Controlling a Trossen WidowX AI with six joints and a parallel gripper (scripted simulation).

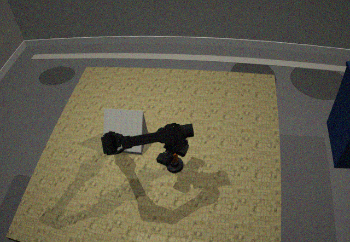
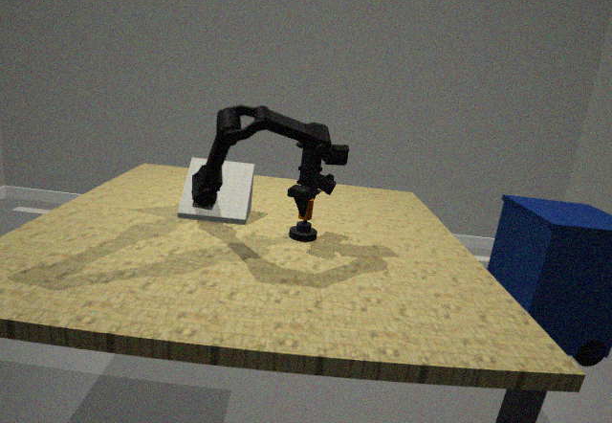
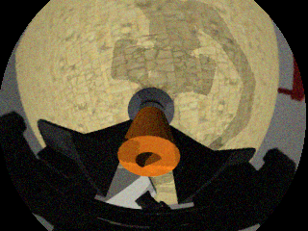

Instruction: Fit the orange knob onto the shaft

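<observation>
The orange knob lies 20 mm above my gripper tip. Also, from my gripper tip: round pedestal (40 mm below).
</observation>
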